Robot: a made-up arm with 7 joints.
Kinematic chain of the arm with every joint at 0, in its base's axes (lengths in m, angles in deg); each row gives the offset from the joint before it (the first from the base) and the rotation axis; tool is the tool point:
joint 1: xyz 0 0 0.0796 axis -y
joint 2: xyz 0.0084 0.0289 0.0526 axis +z
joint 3: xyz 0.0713 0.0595 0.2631 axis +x
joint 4: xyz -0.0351 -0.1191 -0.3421 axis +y
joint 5: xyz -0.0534 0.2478 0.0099 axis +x
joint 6: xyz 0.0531 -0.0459 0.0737 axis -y
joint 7: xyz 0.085 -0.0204 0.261 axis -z
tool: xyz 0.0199 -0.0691 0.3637
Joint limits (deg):
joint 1: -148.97..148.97
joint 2: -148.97..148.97
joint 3: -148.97..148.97
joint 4: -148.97..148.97
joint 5: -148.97..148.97
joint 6: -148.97..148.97
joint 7: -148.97..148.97
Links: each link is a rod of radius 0.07 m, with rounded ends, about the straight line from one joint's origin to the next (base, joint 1, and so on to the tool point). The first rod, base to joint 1, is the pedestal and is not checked.
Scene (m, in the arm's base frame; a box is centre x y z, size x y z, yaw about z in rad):
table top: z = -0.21
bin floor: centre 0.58 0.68 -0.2 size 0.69 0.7 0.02 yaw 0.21
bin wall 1: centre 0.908 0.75 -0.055 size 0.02 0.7 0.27 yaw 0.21
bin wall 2: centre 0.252 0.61 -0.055 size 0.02 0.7 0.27 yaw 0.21
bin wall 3: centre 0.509 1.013 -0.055 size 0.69 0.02 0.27 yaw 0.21
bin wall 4: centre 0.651 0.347 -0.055 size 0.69 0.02 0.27 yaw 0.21
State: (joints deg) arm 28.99 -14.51 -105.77 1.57 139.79 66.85 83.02
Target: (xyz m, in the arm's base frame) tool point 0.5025 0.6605 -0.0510
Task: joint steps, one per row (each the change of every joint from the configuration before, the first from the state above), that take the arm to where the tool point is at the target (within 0.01 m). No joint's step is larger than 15 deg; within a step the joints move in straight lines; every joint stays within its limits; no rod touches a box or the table.
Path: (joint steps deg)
1: -14.14 -13.99 -1.97 2.99 -0.07 0.52 -0.30
2: -14.14 -13.98 -1.97 3.00 -0.08 0.51 -0.30
3: -14.15 -13.99 -1.96 2.99 -0.07 0.52 -0.29
4: -14.14 -13.99 -1.97 3.00 -0.07 0.51 -0.30
5: -14.14 -13.98 -1.97 2.99 -0.07 0.52 -0.30
6: -14.14 -13.99 -1.97 3.00 -0.08 0.51 -0.30
7: -14.15 -13.99 -1.96 2.99 -0.07 0.52 -0.30
8: -14.14 -13.99 -1.97 3.00 -0.07 0.51 -0.29

